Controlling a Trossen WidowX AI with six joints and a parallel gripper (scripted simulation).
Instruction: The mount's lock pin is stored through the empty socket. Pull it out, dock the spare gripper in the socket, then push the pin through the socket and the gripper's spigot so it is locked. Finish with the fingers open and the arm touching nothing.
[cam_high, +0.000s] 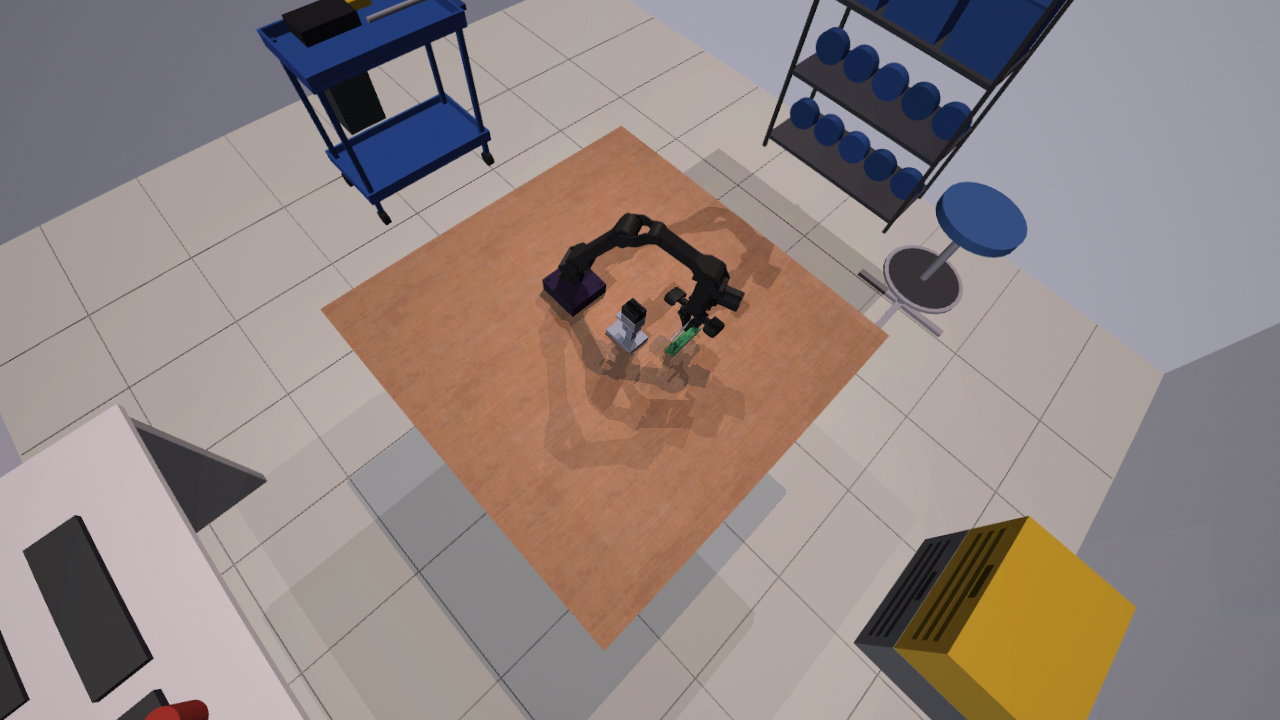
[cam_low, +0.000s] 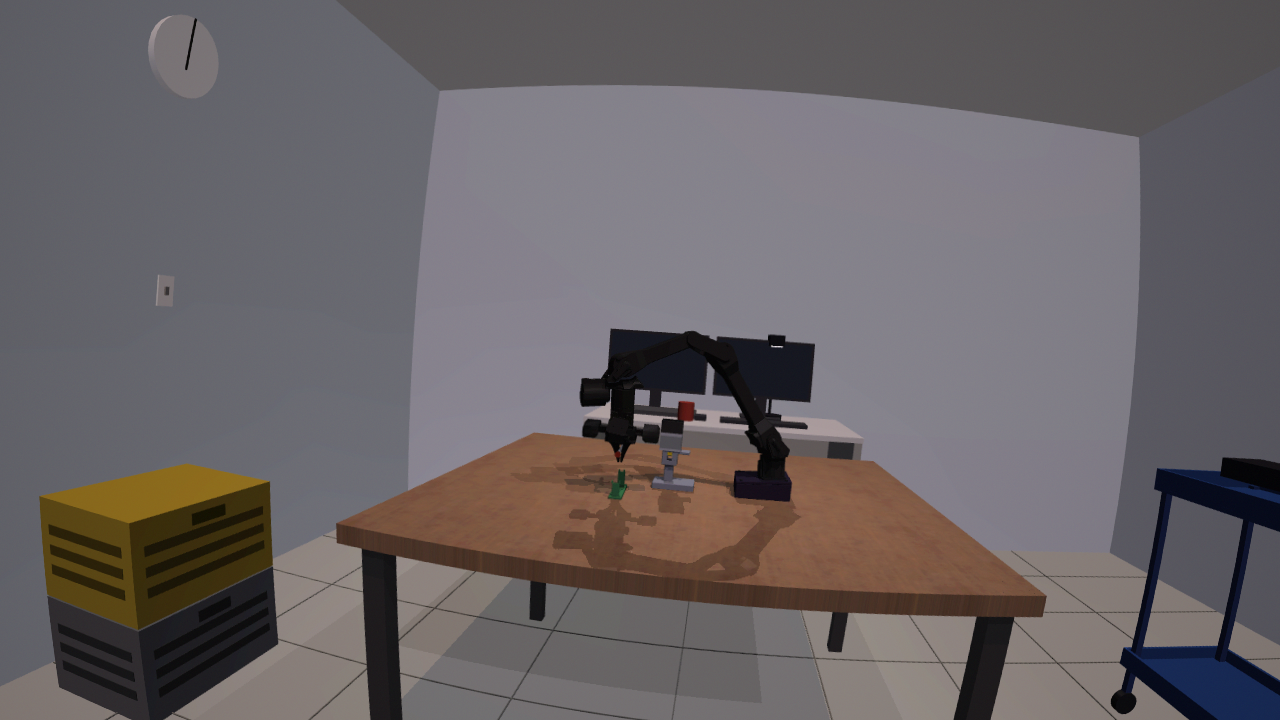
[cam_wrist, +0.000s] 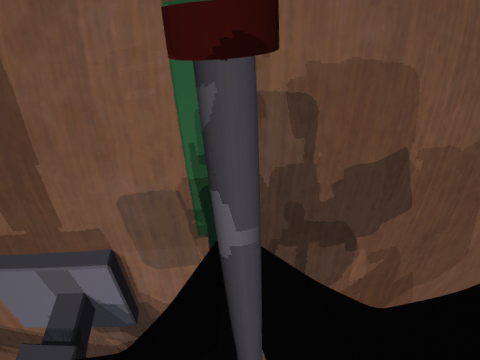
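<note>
Now: gripper tip 1 cm to the right of the green pin cradle and 5 cm above it. From my gripper tip the other things lie so: spare gripper: 14 cm behind, 9 cm to the right, 5 cm above; grey mount: 15 cm behind, 8 cm to the right, 2 cm below.
</note>
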